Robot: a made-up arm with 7 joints.
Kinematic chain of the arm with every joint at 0, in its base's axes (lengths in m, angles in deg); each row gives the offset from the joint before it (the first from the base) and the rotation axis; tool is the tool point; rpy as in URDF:
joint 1: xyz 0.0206 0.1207 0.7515 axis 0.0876 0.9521 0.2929
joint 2: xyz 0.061 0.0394 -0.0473 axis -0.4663 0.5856 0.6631
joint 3: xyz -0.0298 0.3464 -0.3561 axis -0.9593 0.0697 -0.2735
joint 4: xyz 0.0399 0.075 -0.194 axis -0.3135 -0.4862 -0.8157
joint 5: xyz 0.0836 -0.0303 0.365 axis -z
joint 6: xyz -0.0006 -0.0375 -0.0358 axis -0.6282 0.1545 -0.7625
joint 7: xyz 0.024 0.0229 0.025 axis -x
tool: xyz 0.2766 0.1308 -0.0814 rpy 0 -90 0
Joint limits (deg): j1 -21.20..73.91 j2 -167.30..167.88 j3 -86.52..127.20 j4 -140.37..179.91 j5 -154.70..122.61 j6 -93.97..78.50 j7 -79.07..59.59
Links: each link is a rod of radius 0.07 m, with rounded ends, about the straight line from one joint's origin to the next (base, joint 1, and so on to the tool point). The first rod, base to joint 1, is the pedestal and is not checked.
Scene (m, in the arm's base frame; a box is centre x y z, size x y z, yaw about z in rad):
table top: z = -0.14
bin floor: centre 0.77 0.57 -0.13 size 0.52 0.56 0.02 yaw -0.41
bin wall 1: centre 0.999 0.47 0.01 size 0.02 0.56 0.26 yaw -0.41
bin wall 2: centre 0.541 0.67 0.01 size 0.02 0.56 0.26 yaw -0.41
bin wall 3: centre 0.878 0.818 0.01 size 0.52 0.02 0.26 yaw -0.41
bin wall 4: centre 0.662 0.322 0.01 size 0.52 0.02 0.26 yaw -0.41
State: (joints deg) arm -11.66 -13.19 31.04 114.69 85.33 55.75 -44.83
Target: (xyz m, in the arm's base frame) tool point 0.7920 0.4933 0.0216
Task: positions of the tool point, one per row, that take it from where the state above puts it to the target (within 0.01 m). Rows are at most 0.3 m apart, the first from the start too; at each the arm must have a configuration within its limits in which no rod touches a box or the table.
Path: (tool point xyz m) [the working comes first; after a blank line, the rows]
Joints at the target: -21.20 -20.41 55.70 155.61 101.81 76.94 -55.03
Straight joint move there: touches bin floor, bin wall 2.

1: 0.3261 0.9498 0.2079
2: 0.5117 0.9618 0.3891
3: 0.6565 0.9290 0.6066
4: 0.7477 0.8516 0.8458
5: 0.8437 0.7733 0.6858
6: 0.8615 0.6476 0.5144
7: 0.7920 0.4933 0.3726
8: 0.8054 0.4723 0.2320
9: 0.8098 0.4694 0.1182
10: 0.7920 0.4934 0.0216

